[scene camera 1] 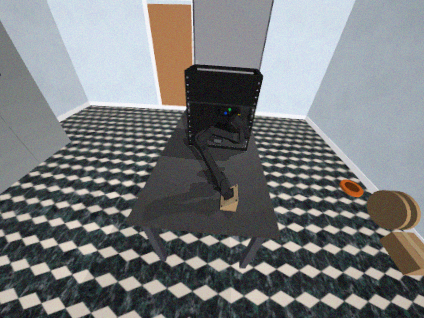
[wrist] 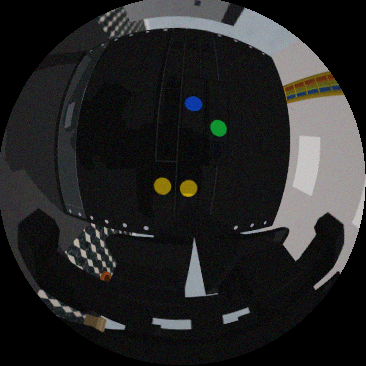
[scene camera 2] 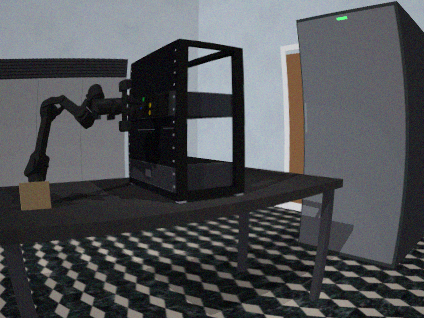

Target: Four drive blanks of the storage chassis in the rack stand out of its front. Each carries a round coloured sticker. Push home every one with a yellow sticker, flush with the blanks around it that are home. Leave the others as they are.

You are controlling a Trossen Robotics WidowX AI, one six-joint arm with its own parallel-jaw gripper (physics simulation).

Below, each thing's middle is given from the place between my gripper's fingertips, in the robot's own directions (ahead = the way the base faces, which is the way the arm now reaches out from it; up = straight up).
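Scene:
You'd find the rack [scene camera 2: 158, 161] 5 cm below my hand, 14 cm to the left of it and 20 cm ahead of it.

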